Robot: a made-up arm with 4 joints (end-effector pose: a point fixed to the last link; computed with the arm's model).
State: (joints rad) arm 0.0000 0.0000 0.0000 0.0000
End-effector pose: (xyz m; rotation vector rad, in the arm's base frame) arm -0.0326 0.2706 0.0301 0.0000 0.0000 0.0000
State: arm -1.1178 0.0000 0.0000 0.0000
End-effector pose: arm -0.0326 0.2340 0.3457 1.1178 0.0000 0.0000
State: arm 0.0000 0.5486 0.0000 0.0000
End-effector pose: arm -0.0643 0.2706 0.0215 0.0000 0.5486 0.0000
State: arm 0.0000 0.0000 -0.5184 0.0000
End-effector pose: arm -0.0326 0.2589 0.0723 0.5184 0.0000 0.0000
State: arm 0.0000 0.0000 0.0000 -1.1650
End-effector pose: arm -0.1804 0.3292 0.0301 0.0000 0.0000 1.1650
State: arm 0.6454 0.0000 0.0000 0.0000
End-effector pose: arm -0.0326 0.1389 -0.1068 -0.6454 0.0000 0.0000
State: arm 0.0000 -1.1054 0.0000 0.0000
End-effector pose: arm -0.0032 0.2706 0.0866 0.0000 -1.1054 0.0000
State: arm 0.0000 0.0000 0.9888 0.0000
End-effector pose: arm -0.0326 0.2331 -0.0418 -0.9888 0.0000 0.0000
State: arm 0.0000 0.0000 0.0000 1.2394
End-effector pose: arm -0.0340 0.1028 0.0301 0.0000 0.0000 -1.2394
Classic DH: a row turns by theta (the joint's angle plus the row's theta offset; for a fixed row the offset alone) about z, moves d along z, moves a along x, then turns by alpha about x. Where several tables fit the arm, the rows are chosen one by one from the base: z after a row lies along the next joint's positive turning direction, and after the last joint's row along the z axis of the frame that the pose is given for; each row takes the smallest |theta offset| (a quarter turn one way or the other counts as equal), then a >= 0, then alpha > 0; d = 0 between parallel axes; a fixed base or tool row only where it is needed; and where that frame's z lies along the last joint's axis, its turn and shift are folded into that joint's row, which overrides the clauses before.
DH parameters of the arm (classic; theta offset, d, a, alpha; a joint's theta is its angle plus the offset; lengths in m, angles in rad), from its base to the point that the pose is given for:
base (fixed): -1.5708 0.1586 0 1.5708
joint 1: -1.5708 0.0637 0.0764 1.5708
joint 2: 0 0.1852 0.0532 -1.5708
joint 3: -1.5708 0.0872 0.0025 -1.5708
joint 4: 0.9596 0 0.1445 3.1416
tool (fixed): -0.6112 0.0011 0 0

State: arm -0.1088 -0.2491 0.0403 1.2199
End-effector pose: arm -0.0213 0.1172 0.0547 0.2114 -0.1756 -1.2313
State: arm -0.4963 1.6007 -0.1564 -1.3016
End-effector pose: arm -0.0901 0.2545 0.3648 1.4978 1.0562 1.2262
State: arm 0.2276 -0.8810 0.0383 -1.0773
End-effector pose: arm -0.0855 0.2789 -0.1046 -0.7011 -0.6621 1.0811
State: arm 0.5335 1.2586 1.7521 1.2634
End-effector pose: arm -0.0263 0.1261 -0.0243 -2.1533 -0.1098 0.1806
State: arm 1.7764 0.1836 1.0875 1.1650
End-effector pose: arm -0.0263 -0.1003 0.0242 -2.5778 -1.3923 -0.3009
